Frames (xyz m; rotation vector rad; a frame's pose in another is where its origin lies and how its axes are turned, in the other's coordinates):
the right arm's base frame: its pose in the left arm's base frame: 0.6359 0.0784 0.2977 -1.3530 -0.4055 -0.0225
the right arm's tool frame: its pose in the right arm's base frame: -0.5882 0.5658 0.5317 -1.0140 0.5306 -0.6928
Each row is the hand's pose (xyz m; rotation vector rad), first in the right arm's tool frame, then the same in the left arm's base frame.
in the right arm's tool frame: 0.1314 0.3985 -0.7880 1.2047 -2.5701 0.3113
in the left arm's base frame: -0.1456 -0.2600 -0.1512 -1.1253 -1.2057 1.9419
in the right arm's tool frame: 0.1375 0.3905 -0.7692 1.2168 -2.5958 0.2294
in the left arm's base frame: -0.1349 -0.2418 -0.1479 -1.1049 -1.2784 1.9538
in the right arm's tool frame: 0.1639 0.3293 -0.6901 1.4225 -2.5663 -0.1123
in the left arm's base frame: -0.1056 -0.1460 -0.1223 -0.9088 -1.5839 1.8715
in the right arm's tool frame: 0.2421 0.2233 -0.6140 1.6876 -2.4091 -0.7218
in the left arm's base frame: -0.0803 -0.0255 -0.0328 -0.5708 -2.0648 1.6546
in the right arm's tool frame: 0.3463 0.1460 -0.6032 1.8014 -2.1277 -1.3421
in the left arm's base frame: -0.0696 0.0264 0.0861 -0.2556 -2.5034 1.3415
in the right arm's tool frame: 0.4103 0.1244 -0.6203 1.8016 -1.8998 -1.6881
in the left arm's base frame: -0.0637 0.0234 0.1554 -0.0794 -2.7339 1.1012
